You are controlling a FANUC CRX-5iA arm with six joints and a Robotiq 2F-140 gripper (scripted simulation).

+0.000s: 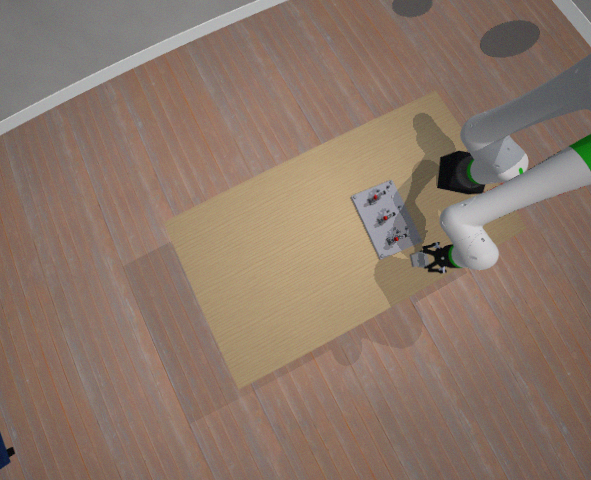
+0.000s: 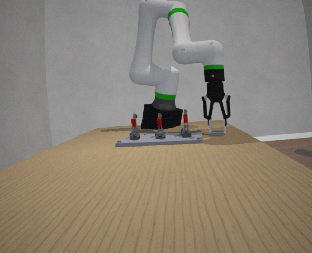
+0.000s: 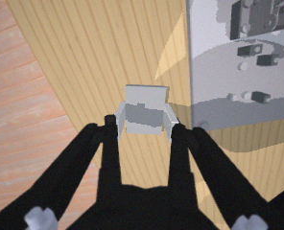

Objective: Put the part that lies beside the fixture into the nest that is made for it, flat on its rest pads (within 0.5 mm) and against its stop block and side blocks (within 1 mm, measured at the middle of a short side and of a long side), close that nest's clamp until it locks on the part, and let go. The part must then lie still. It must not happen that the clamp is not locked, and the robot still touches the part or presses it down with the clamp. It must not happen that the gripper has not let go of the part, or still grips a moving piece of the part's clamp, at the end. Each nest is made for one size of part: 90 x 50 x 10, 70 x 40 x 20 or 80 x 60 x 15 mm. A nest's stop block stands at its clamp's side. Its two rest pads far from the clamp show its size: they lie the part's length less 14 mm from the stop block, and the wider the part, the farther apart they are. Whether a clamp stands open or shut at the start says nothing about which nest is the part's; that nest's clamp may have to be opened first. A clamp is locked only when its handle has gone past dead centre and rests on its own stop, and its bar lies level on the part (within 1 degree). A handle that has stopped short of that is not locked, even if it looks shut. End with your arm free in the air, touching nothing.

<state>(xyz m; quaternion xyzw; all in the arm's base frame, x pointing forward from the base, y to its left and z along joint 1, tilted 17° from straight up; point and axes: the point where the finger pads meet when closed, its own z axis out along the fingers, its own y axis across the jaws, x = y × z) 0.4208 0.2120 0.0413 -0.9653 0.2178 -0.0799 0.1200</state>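
The part is 3 cm below my hand. The rest, counted from my hand: grey fixture plate (2 cm ahead, 26 cm to the right, 3 cm below).
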